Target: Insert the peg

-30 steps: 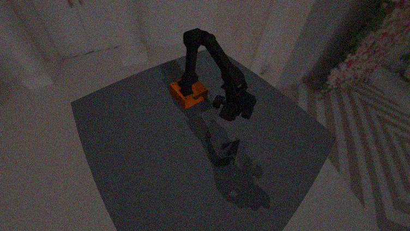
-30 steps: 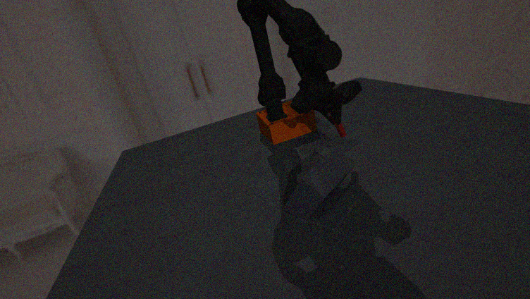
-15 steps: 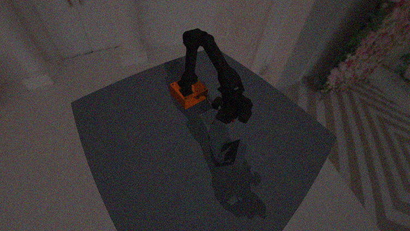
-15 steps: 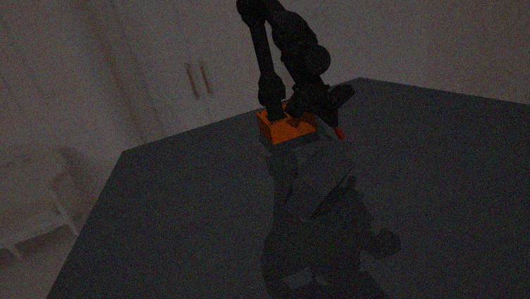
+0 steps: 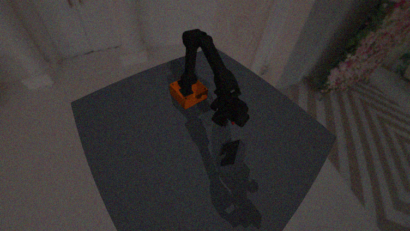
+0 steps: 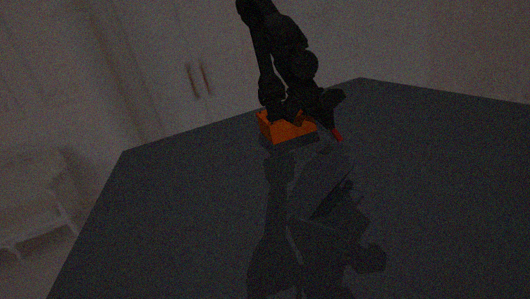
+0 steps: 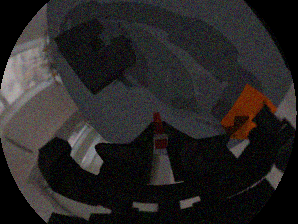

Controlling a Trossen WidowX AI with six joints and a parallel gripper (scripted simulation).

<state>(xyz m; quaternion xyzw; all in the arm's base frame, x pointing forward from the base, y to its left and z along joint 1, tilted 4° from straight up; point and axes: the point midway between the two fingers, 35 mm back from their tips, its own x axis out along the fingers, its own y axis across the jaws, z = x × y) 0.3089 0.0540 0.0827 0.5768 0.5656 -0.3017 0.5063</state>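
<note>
My gripper tip is 13 cm short of the sloped panel, 10 cm to the left of it and 6 cm above it. From my gripper tip the other things lie so: red peg: 2 cm above.
</note>
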